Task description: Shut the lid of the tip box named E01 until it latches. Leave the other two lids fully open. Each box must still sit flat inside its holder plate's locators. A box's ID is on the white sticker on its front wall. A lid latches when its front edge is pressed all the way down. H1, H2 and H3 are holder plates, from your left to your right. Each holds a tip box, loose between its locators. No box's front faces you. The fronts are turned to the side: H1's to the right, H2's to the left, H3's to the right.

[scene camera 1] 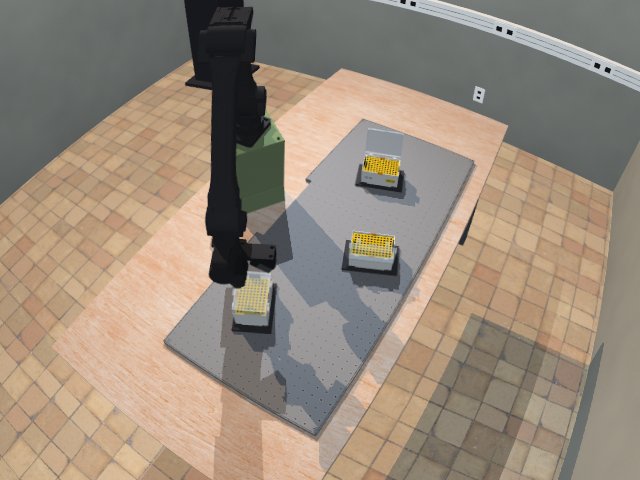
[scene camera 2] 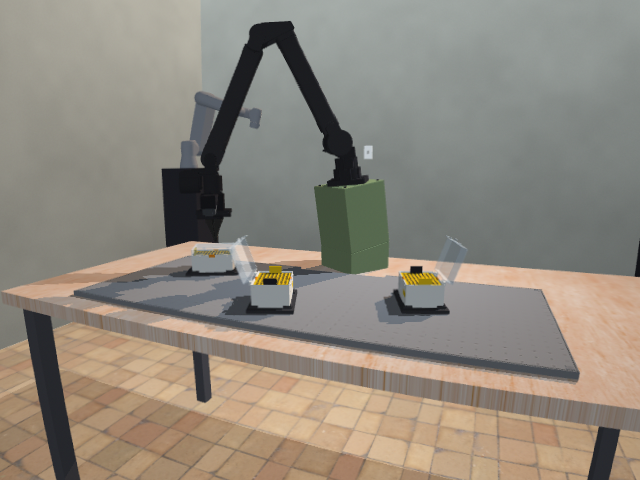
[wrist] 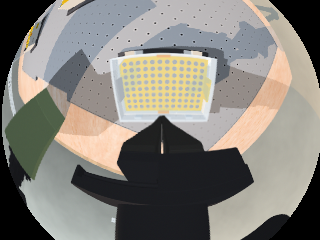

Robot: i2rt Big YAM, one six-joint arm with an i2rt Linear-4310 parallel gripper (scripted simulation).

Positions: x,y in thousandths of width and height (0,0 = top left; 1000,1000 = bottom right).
box: scene camera 1 396,626; scene camera 2 323,536; wrist 564,360
